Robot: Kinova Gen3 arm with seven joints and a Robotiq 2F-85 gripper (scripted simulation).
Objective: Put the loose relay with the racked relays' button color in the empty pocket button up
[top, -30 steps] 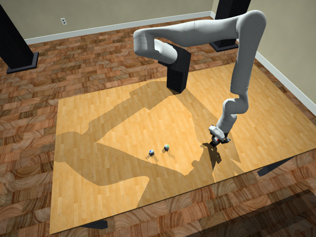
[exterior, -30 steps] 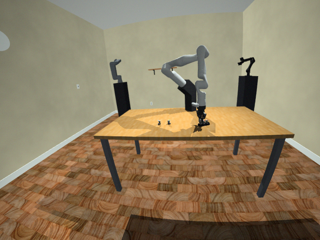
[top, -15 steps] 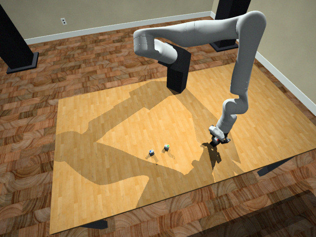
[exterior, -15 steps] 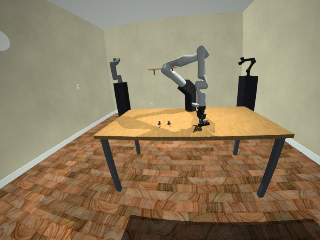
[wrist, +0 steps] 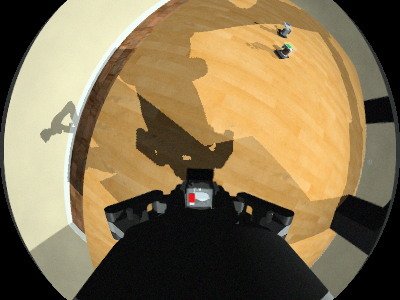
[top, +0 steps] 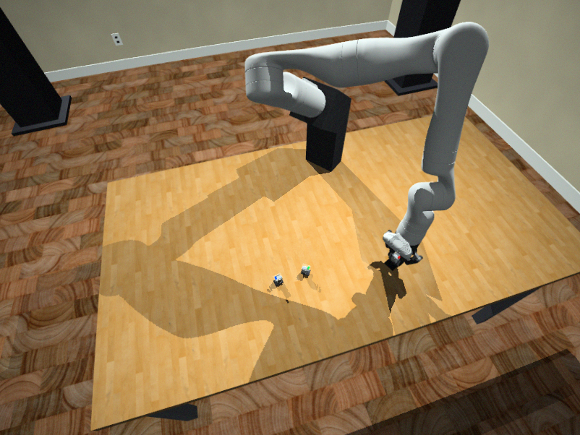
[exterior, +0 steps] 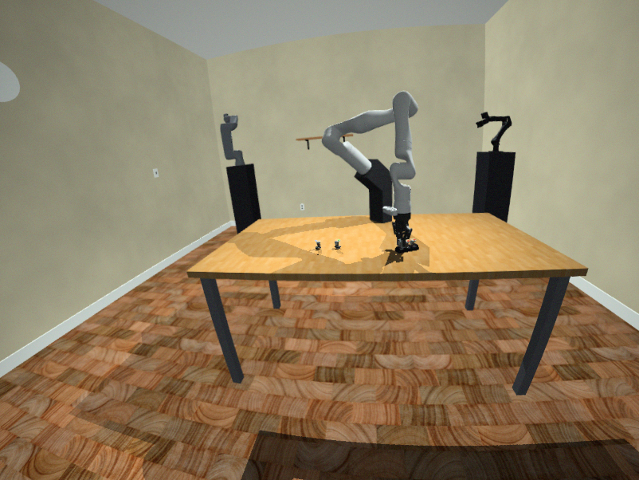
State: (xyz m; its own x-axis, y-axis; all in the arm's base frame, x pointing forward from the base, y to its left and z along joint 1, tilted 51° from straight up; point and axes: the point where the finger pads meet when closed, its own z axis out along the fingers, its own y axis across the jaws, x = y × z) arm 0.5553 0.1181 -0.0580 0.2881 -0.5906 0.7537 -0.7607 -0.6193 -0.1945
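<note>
My hand is 3 cm to the right of the black rack, 3 cm above it and 1 cm past it.
</note>
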